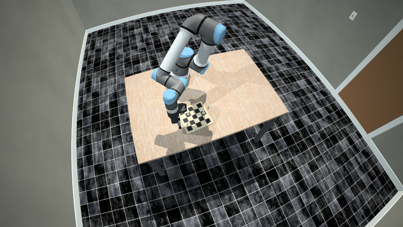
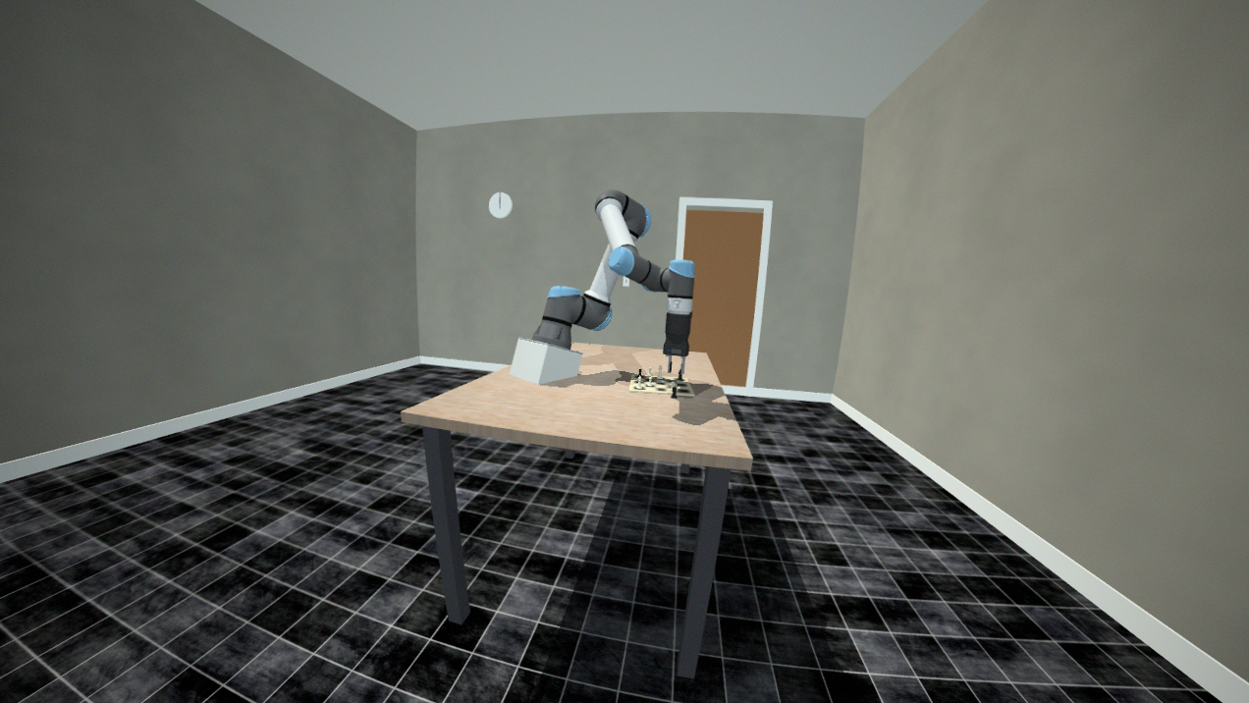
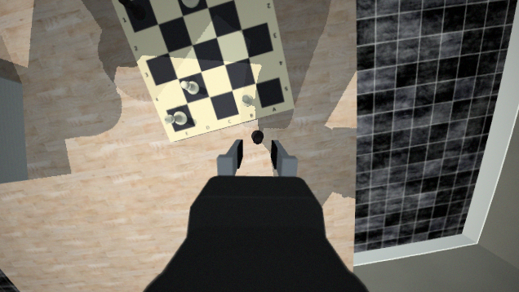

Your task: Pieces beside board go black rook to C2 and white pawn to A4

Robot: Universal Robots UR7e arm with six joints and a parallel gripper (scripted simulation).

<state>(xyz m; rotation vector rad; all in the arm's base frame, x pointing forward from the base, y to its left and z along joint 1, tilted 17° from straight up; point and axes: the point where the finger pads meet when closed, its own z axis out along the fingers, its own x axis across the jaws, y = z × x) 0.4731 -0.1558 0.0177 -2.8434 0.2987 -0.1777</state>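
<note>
Now: hand 80 mm above the black rook. The rest, counted from my hand: chessboard: 50 mm behind, 140 mm to the left, 100 mm below.
</note>
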